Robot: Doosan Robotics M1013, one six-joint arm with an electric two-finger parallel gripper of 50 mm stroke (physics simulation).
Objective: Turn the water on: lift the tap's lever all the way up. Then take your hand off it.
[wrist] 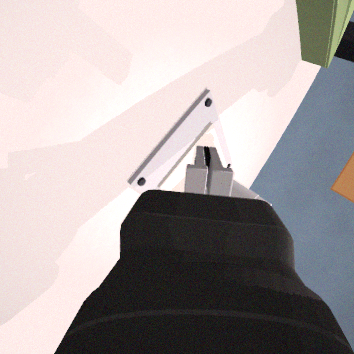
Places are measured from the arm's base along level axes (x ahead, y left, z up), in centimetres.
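Pixels of known places: gripper, fingertip midpoint: (204, 158).
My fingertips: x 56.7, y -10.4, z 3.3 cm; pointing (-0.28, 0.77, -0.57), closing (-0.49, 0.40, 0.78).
Note:
Ahead of a thing's pixels: the offset from my fingertips to its top centre. "spot": to the spot under its first point. Level surfaces: height alone.
The tap's pale grey mounting frame @(spot: dx -1.9, dy +8.6, dz -9.2 cm) (182, 136), with dark screws at its corners, shows near the middle of the wrist view. My gripper (204, 158) is shut with nothing between its fingers, and its tips overlap the inside of the frame in the view. A pale grey part @(spot: dx -0.5, dy +16.2, dz +0.7 cm) (244, 192), perhaps of the tap, shows just right of the fingers. The lever cannot be made out; the fingers and the black gripper body hide much of the tap. Whether the fingertips touch anything cannot be told.
A green block (316, 31) stands at the upper right, with a black piece (346, 46) beside it. A white surface @(dz -10.1 cm) (65, 135) lies around the frame. A blue surface (300, 150) lies to the right, with an orange object (346, 182) at the right edge.

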